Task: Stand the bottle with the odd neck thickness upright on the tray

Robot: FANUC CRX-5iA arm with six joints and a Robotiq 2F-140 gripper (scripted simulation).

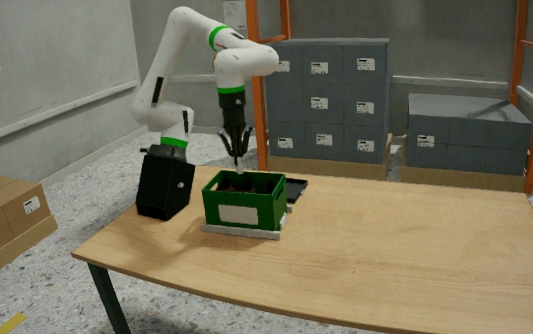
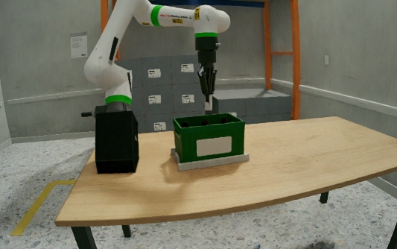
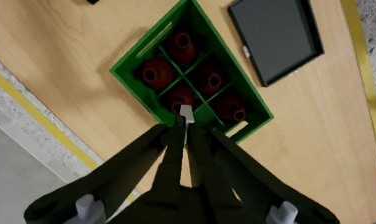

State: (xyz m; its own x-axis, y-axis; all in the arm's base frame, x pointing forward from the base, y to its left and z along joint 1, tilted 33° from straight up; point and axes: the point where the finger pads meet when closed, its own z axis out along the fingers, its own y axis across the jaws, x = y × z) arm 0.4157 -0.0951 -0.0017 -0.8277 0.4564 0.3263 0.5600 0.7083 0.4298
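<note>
The green crate is 170 mm below my hand and 30 mm to the left of it. Also, from my hand: brown bottle: 170 mm below, 100 mm behind, 50 mm to the left; then dark tray: 310 mm to the left, 240 mm below, 20 mm behind.
</note>
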